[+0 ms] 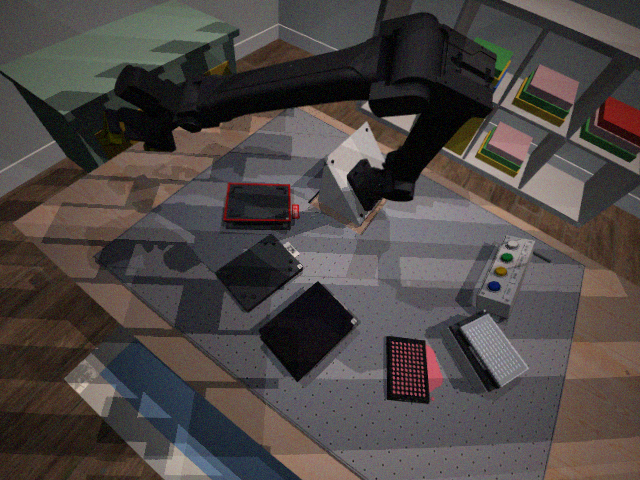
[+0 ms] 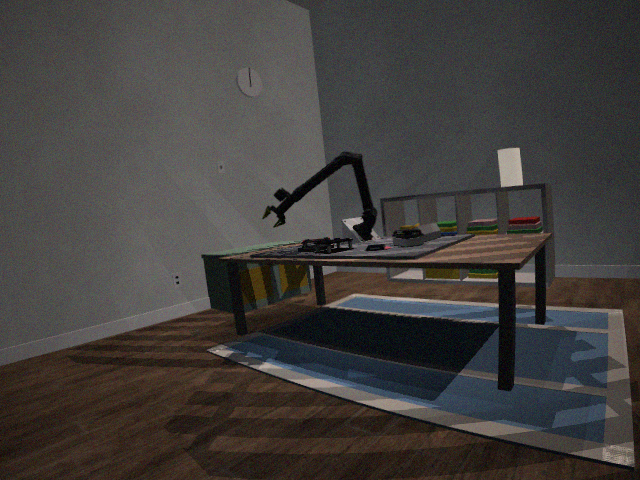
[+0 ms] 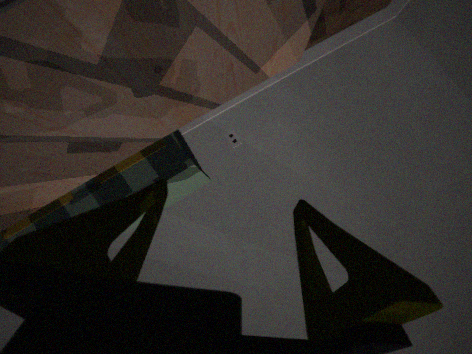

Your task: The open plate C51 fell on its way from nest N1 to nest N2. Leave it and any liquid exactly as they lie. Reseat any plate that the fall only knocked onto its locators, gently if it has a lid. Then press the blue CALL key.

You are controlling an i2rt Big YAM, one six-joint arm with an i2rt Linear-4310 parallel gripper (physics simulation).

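Places are measured from the arm's base along level axes (x ahead, y right, z down), in millimetres.
Pixels of known places: gripper, between the fingertips: (image 1: 124,145) (image 2: 268,223) (image 3: 233,196); arm's base, origin of its link: (image 1: 363,185) (image 2: 362,232).
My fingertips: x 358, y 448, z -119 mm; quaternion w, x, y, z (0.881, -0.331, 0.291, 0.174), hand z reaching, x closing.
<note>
For each thing: its top centre in the pictures, then the offset to it from my fingertips. "spot": a spot on its surface instead. Level surfaces: height alone.
- dark plate with pink wells, centre of its top: (image 1: 408,367) (image 2: 375,246) dx -14, dy -767, dz +156 mm
- grey perforated mat, height of its surface: dz +170 mm
- Pink liquid, centre of its top: (image 1: 419,369) dx -30, dy -791, dz +169 mm
- white many-welled plate, centre of its top: (image 1: 497,346) dx -130, dy -886, dz +82 mm
- black flat unit, centre of its top: (image 1: 309,325) (image 2: 333,239) dx +47, dy -550, dz +110 mm
- second black unit, centre of its top: (image 1: 259,267) (image 2: 315,244) dx -3, dy -379, dz +141 mm
- red-rimmed dark unit, centre of its top: (image 1: 258,200) (image 2: 316,238) dx -141, dy -260, dz +124 mm
- blue key, a spot on its surface: (image 1: 494,285) spot: dx -277, dy -847, dz +100 mm
- grey key box, centre of its top: (image 1: 517,266) (image 2: 424,224) dx -352, dy -875, dz +86 mm
A dark plate with pink wells (image 1: 408,369) (image 2: 376,247) lies on the grey perforated mat (image 1: 351,423). Pink liquid (image 1: 434,367) spreads from its right side. A white many-welled plate (image 1: 495,350) rests, seemingly askew, on a dark nest at the right. A black flat unit (image 1: 309,330), a second black unit (image 1: 258,272) and a red-rimmed dark unit (image 1: 257,202) stand to the left; their labels cannot be read. The blue key (image 1: 494,285) is the nearest on the grey key box (image 1: 488,304). My gripper (image 2: 272,218) (image 3: 233,196) is open and empty, high beyond the table's left side, far from the plates.
A white tilted panel (image 1: 343,162) stands by the arm's base. Green, yellow and white keys share the key box. A green cabinet (image 1: 103,62) (image 2: 218,286) (image 3: 187,189) stands past the table's left end. A shelf unit (image 2: 465,191) with coloured stacks stands behind.
</note>
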